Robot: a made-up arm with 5 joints.
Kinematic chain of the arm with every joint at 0, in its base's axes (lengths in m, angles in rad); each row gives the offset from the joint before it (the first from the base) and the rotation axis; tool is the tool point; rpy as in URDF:
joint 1: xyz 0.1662 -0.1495 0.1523 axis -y
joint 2: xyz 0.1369 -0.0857 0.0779 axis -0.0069 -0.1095 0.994
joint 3: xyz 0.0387 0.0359 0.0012 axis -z
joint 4: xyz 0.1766 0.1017 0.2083 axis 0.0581 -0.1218 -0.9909
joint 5: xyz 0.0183 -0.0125 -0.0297 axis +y
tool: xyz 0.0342 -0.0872 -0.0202 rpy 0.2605 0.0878 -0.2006
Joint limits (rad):
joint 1: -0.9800..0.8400
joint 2: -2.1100..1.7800
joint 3: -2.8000..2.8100
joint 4: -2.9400..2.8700
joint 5: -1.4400..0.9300
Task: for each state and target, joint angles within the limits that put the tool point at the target. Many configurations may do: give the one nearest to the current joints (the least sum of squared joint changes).
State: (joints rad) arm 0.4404 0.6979 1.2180 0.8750 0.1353
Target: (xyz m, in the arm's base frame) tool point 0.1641 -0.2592 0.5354
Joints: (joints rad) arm 0.8400 0.7752 1.1286 0.5791 -0.2738
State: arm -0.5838 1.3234 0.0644 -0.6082 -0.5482
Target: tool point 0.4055 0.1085 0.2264
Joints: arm -0.9800 1.0555 -0.3040 -1.1517 0.0005
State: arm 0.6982 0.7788 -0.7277 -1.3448 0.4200
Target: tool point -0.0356 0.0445 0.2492
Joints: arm 0.7780 1.0098 -0.8584 -1.3668 0.3049
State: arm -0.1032 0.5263 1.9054 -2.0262 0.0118
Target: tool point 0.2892 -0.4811 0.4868
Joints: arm 0.5239 0.1873 1.9739 -1.8146 -0.1896
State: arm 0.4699 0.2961 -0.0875 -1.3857 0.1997
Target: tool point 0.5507 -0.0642 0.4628
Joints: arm 0.2100 0.1271 0.0611 -1.3297 0.2548
